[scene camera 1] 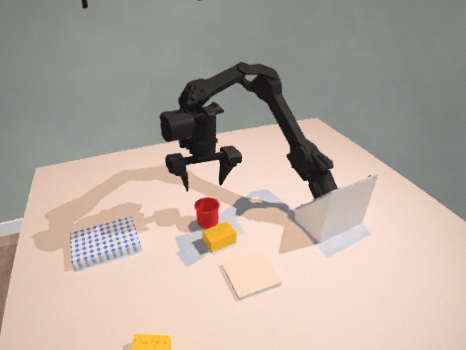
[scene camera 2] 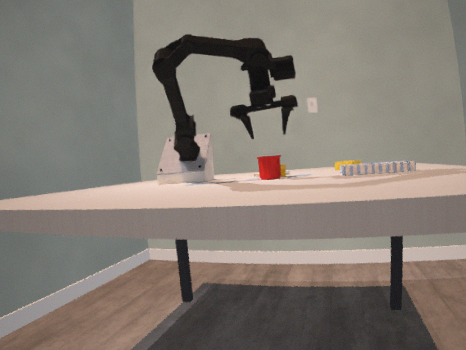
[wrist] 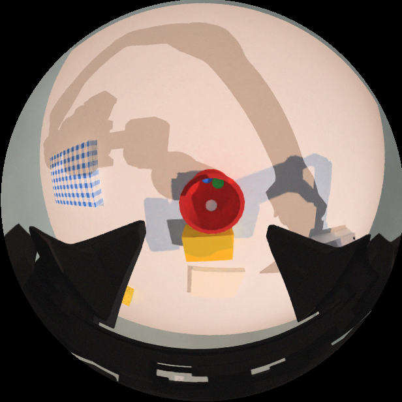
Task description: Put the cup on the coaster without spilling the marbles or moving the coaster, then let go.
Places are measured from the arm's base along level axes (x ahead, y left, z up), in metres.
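Where they show: gripper, fingertip midpoint: (scene camera 1: 203, 187) (scene camera 2: 268, 136); arm's base at its link origin: (scene camera 1: 327, 194) (scene camera 2: 189, 153).
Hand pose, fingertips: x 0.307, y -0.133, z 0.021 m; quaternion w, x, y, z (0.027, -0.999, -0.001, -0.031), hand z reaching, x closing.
Note:
Things, the pixels of their centre, and the offset from my fingertips. "pt": a spot on its surface instead.
- red cup at the middle of its body: (scene camera 1: 207, 213) (scene camera 2: 269, 167) 0.004 m back, 0.005 m left, 0.088 m down
- flat beige square at a spot on its surface: (scene camera 1: 251, 274) pt 0.032 m back, 0.229 m left, 0.108 m down
- yellow block at the middle of its body: (scene camera 1: 219, 236) (scene camera 2: 273, 171) 0.008 m back, 0.088 m left, 0.102 m down
- blue-and-white checked block at the middle of its body: (scene camera 2: 375, 167) (scene camera 1: 104, 241) 0.285 m ahead, 0.013 m right, 0.108 m down
- yellow sponge at the middle of its body: (scene camera 2: 348, 165) 0.242 m ahead, 0.354 m left, 0.105 m down
A red cup (scene camera 1: 207, 213) (scene camera 2: 269, 167) (wrist: 192, 210) stands upright on the table. In the wrist view a green marble (wrist: 218, 183), a blue marble (wrist: 206, 180) and a pale marble (wrist: 211, 205) show inside it. A flat beige square (scene camera 1: 251, 274) (wrist: 217, 283), which looks like the coaster, lies on the table, with a yellow block between it and the cup. My gripper (scene camera 1: 204, 188) (scene camera 2: 269, 136) (wrist: 208, 230) is open and empty, pointing down, a little above the cup, with its fingers apart to either side. The coaster cannot be made out in the scene camera 2 view.
The yellow block (scene camera 1: 220, 237) (scene camera 2: 283, 170) (wrist: 208, 246) sits close beside the cup. A blue-and-white checked block (scene camera 1: 105, 242) (scene camera 2: 378, 168) (wrist: 76, 175) lies off to one side. A yellow sponge (scene camera 1: 151, 342) (scene camera 2: 347, 164) (wrist: 128, 295) lies farther off. A light slanted panel (scene camera 1: 340, 212) stands at the arm's base.

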